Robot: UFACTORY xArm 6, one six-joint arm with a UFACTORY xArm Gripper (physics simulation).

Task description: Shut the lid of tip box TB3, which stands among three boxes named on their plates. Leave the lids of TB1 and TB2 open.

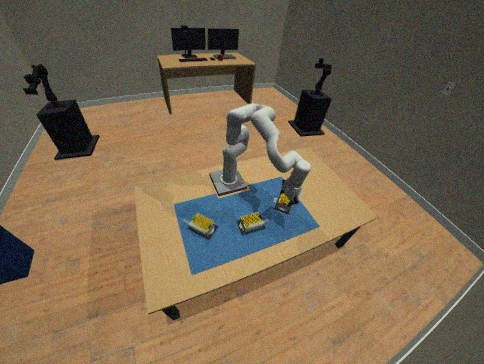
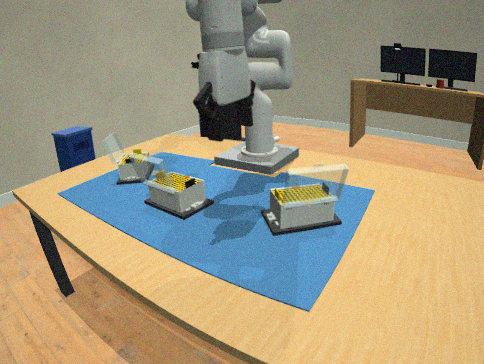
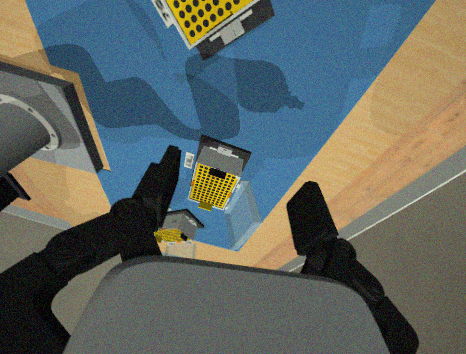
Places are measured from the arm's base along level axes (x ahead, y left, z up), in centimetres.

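Where they show: gripper, between the fingertips: [image 1: 285, 199] [image 2: 231, 132] [image 3: 241, 179]; arm's base, origin of its link: [image 1: 228, 179] [image 2: 259, 151] [image 3: 29, 123].
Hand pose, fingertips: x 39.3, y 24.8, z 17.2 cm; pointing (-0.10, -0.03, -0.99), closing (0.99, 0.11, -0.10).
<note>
Things, the pixels of their top centre, and the offset from my fingertips. Level surfaces: height alone.
- TB3, centre of its top: [image 3: 209, 194] [image 2: 174, 175] [image 1: 252, 218] dx +0.7, dy -19.5, dz -12.6 cm
- second box, centre of its top: [image 2: 302, 187] [image 1: 286, 196] dx -11.1, dy +9.0, dz -12.6 cm
- third box, centre of its top: [image 2: 133, 153] [image 3: 169, 240] [image 1: 202, 221] dx -3.7, dy -49.1, dz -12.6 cm
- blue mat, height of its surface: dz -20.1 cm
- wooden table, height of its surface: dz -20.4 cm
TB3 [image 1: 251, 222] [image 2: 176, 194] [image 3: 215, 185] is the middle box of the three, with a yellow tip rack. Its clear lid [image 2: 151, 163] [image 3: 243, 215] stands open, tilted outward. Its name plate [image 3: 189, 160] is too blurred to read. A second box [image 1: 284, 201] [image 2: 302, 210] [image 3: 210, 15] has its clear lid [image 2: 325, 177] raised; a third box [image 1: 201, 225] [image 2: 132, 169] [image 3: 172, 231] has its clear lid [image 2: 114, 147] open. Which of these is TB1 or TB2 I cannot tell. My gripper [image 1: 290, 192] [image 2: 220, 135] [image 3: 241, 179] is open and empty, raised above the mat.
The boxes stand on a blue mat [image 1: 220, 250] [image 2: 240, 250] [image 3: 320, 85] on a wooden table [image 1: 160, 280] [image 2: 400, 250]. The arm's grey base plate [image 1: 220, 186] [image 2: 230, 159] [image 3: 75, 125] stands behind the mat. A desk with monitors [image 1: 188, 40] [image 2: 402, 61] is farther back.
</note>
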